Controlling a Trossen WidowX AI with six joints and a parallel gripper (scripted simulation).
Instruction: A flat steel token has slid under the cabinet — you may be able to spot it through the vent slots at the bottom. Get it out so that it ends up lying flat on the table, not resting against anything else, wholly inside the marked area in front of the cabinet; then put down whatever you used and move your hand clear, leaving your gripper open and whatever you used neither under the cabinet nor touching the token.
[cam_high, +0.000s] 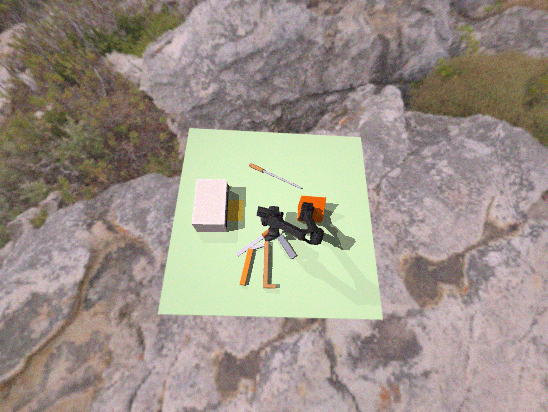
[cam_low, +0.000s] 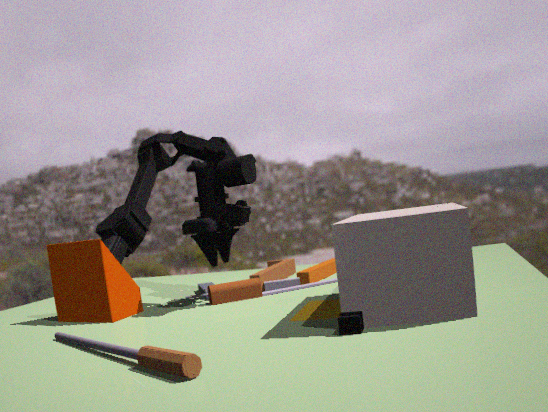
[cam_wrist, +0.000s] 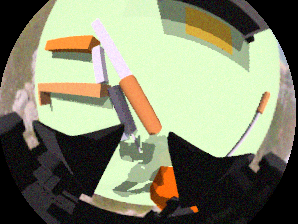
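Right now my gripper tip is 100 mm to the right of the grey bar, 100 mm past it and 70 mm above it. The rest, counted from my gripper tip: grey token 420 mm ahead, 80 mm below, 60 mm to the right; then orange bar 260 mm to the left, 130 mm ahead, 60 mm below.
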